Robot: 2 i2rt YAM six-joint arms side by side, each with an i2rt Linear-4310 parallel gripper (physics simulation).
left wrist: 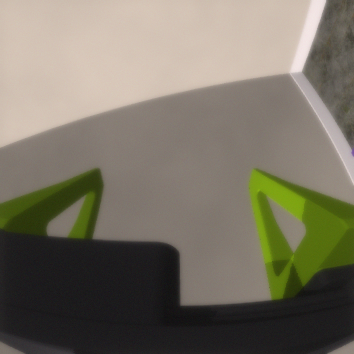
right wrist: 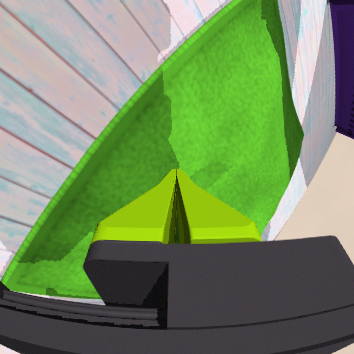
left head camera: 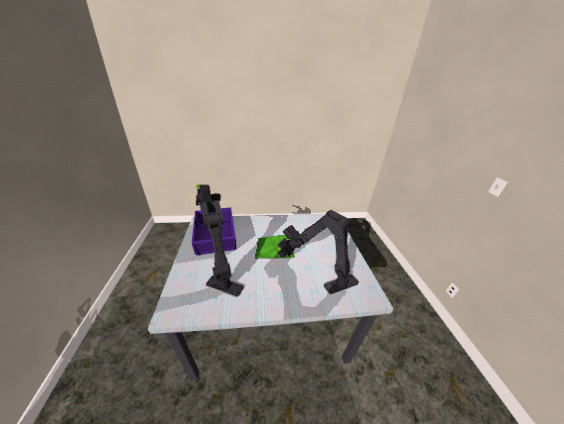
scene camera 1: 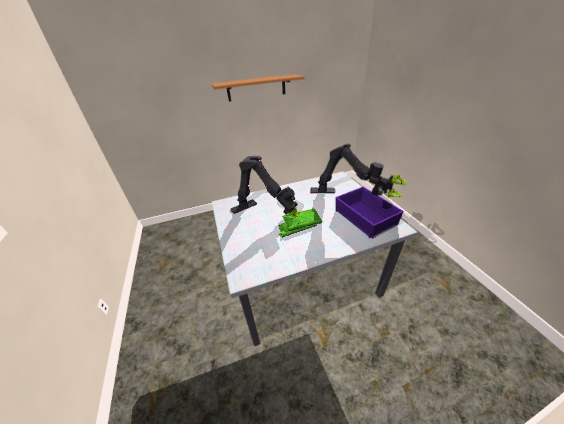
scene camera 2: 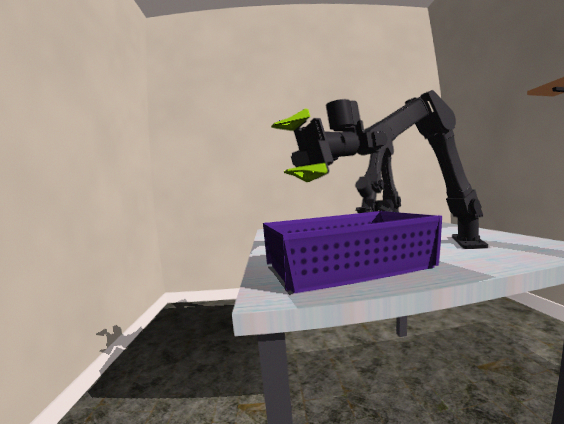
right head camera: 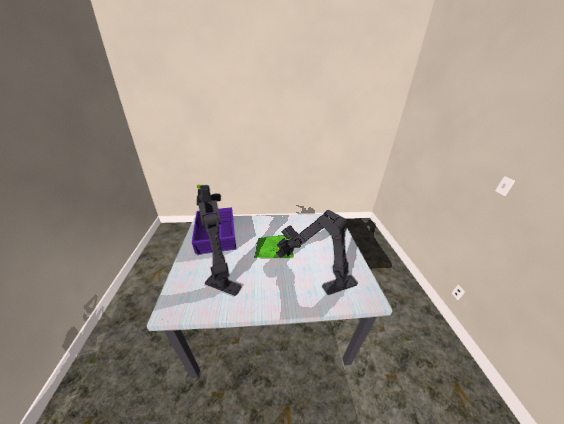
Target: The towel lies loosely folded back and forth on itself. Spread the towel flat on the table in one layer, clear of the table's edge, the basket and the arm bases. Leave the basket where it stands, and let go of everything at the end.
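The green towel point(left head camera: 267, 246) point(right head camera: 266, 246) point(scene camera 1: 307, 218) point(right wrist: 225, 90) lies as a narrow folded strip near the middle of the table, with a raised part by the right gripper's tips in scene camera 1. My right gripper point(scene camera 1: 293, 212) point(right wrist: 175, 177) points down and is shut on the towel; its closed fingertips hide the pinched cloth. My left gripper point(scene camera 1: 403, 188) point(scene camera 2: 279, 148) point(left wrist: 175, 176) is open and empty, held high beyond the purple basket point(left head camera: 220, 245) point(right head camera: 220, 244) point(scene camera 1: 387, 225) point(scene camera 2: 360, 255). The basket stands upright. The towel does not show in scene camera 2.
The table point(left head camera: 260, 310) point(scene camera 1: 255, 270) also carries the left arm's base point(left head camera: 225, 286) and the right arm's base point(left head camera: 341, 285). The basket stands near the table's far left corner in the head views. An orange shelf point(scene camera 1: 257, 82) hangs on the wall.
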